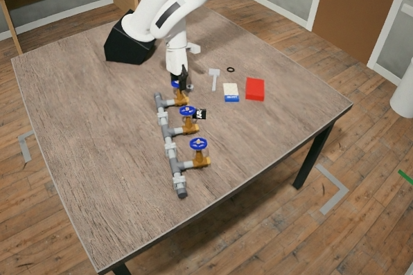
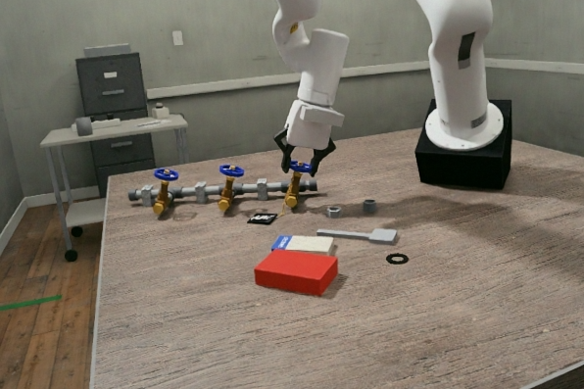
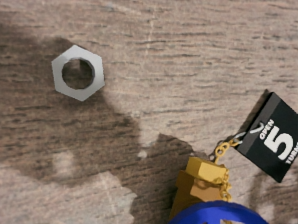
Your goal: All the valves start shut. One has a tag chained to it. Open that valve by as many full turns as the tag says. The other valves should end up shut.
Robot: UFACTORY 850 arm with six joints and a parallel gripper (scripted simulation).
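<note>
Now: hand 9 cm to the right of the grey hex nut, 9 cm above it and 5 cm past it. Also, from my hand: grey cap 13 cm behind, 10 cm below, 9 cm to the left; grey t-shaped tool 23 cm to the left, 10 cm below, 5 cm behind; black tag 10 cm below, 10 cm ahead, 4 cm to the left.
</note>
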